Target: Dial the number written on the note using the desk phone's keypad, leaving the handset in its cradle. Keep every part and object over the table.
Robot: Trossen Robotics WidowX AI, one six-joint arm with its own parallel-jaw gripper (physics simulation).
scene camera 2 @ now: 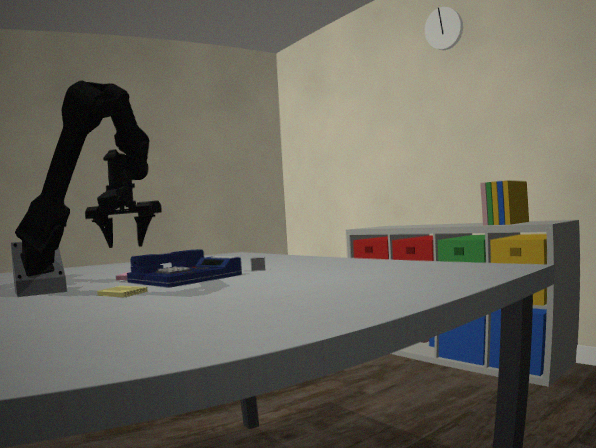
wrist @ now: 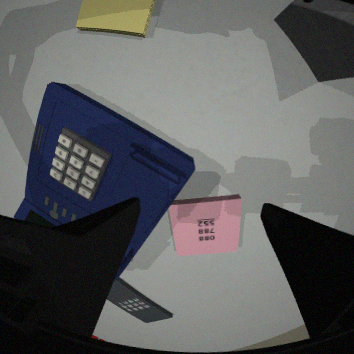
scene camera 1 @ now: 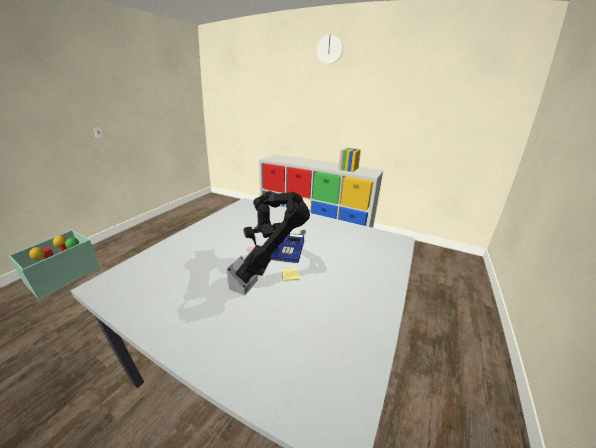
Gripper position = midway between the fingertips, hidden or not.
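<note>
My gripper [scene camera 2: 125, 247] is there for me to see, and it's visible in the wrist view [wrist: 201, 207] too. I can see a blue handset [scene camera 2: 149, 260], which you'd also find in the wrist view [wrist: 144, 175], and there's a blue desk phone [wrist: 46, 201] as well.
</note>
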